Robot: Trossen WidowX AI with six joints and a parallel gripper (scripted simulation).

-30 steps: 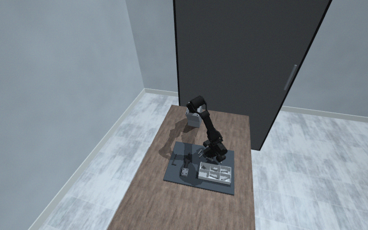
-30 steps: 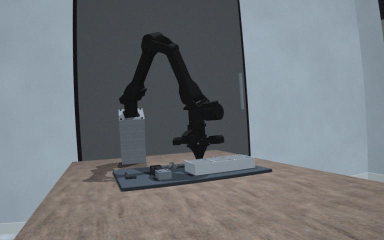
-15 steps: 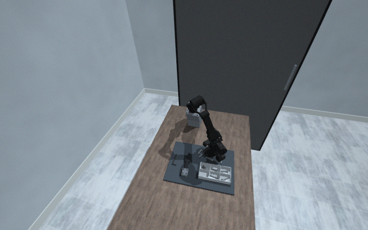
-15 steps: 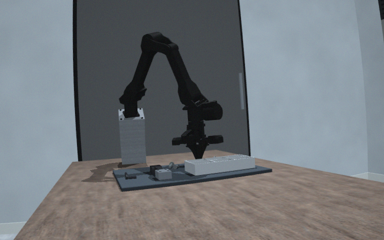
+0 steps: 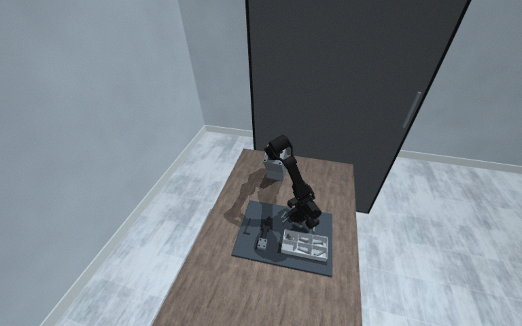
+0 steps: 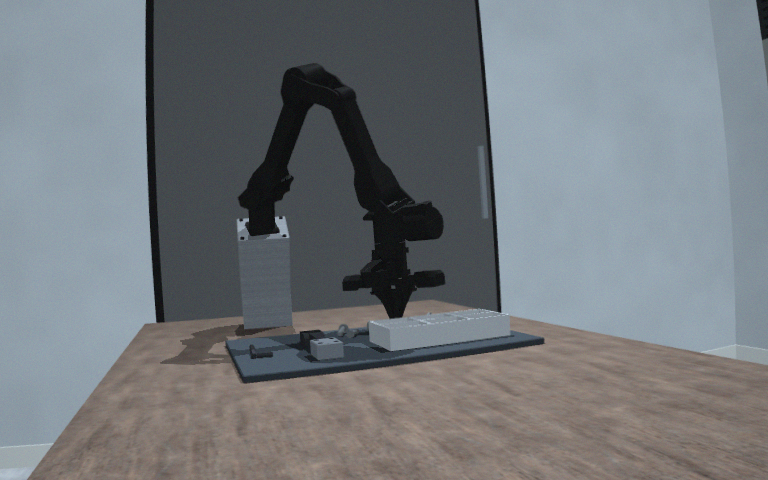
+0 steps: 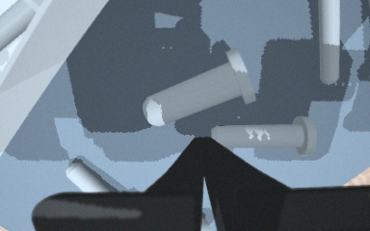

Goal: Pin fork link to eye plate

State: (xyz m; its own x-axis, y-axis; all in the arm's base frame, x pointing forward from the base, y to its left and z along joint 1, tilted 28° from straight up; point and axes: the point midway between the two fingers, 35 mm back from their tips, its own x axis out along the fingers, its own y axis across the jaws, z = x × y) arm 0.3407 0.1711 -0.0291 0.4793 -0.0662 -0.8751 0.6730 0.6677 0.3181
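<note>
My hand is 8 cm to the left of the dark mat, 7 cm short of it and 5 cm above it. Also, from my hand: dark eye plate 18 cm to the right, 8 cm ahead, 3 cm below; pale grey pin 3 cm below, 2 cm to the right, 2 cm behind; white parts box 14 cm ahead, 3 cm below, 2 cm to the left.
</note>
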